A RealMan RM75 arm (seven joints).
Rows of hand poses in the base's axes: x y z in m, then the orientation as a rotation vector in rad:
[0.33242 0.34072 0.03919 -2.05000 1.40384 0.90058]
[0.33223 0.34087 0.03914 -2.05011 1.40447 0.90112]
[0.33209 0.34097 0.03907 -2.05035 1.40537 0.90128]
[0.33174 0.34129 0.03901 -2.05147 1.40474 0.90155]
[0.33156 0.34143 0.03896 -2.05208 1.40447 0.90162]
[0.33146 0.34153 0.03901 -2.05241 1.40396 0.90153]
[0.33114 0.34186 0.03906 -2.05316 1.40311 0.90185]
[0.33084 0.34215 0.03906 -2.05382 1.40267 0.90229]
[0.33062 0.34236 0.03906 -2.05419 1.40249 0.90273]
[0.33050 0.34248 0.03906 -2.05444 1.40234 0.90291]
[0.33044 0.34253 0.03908 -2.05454 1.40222 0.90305]
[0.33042 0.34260 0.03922 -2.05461 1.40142 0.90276]
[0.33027 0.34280 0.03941 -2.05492 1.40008 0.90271]
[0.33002 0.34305 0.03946 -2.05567 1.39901 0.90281]
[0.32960 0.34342 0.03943 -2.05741 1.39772 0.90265]
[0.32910 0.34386 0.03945 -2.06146 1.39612 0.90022]
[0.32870 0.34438 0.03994 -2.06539 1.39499 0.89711]
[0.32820 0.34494 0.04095 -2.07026 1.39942 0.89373]
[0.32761 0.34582 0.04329 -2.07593 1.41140 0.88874]
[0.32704 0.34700 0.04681 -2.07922 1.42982 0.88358]
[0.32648 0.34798 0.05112 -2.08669 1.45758 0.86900]
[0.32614 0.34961 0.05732 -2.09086 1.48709 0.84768]
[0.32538 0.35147 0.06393 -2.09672 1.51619 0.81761]
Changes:
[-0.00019 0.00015 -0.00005 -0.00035 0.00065 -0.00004]
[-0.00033 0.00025 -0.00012 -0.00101 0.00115 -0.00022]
[-0.00068 0.00057 -0.00018 -0.00136 0.00119 0.00078]
[-0.00086 0.00071 -0.00023 -0.00160 0.00119 0.00127]
[-0.00096 0.00081 -0.00018 -0.00154 0.00094 0.00165]
[-0.00128 0.00114 -0.00013 -0.00150 0.00089 0.00252]
[-0.00158 0.00143 -0.00013 -0.00162 0.00108 0.00321]
[-0.00180 0.00164 -0.00013 -0.00170 0.00135 0.00363]
[-0.00192 0.00176 -0.00013 -0.00175 0.00144 0.00388]
[-0.00198 0.00181 -0.00011 -0.00173 0.00149 0.00403]
[-0.00200 0.00188 0.00003 -0.00136 0.00097 0.00431]
[-0.00215 0.00208 0.00022 -0.00080 0.00041 0.00503]
[-0.00240 0.00233 0.00027 -0.00067 0.00011 0.00593]
[-0.00282 0.00270 0.00024 -0.00112 -0.00036 0.00744]
[-0.00332 0.00314 0.00026 -0.00333 -0.00232 0.00982]
[-0.00372 0.00366 0.00075 -0.00583 -0.00457 0.01175]
[-0.00422 0.00422 0.00176 -0.01222 -0.00462 0.01192]
[-0.00481 0.00510 0.00410 -0.02377 -0.00259 0.00910]
[-0.00538 0.00628 0.00762 -0.03748 0.00178 0.00230]
[-0.00594 0.00726 0.01193 -0.06103 0.00405 -0.00814]
[-0.00628 0.00889 0.01813 -0.08468 0.00229 -0.02283]
[-0.00704 0.01075 0.02474 -0.11100 -0.00514 -0.03844]

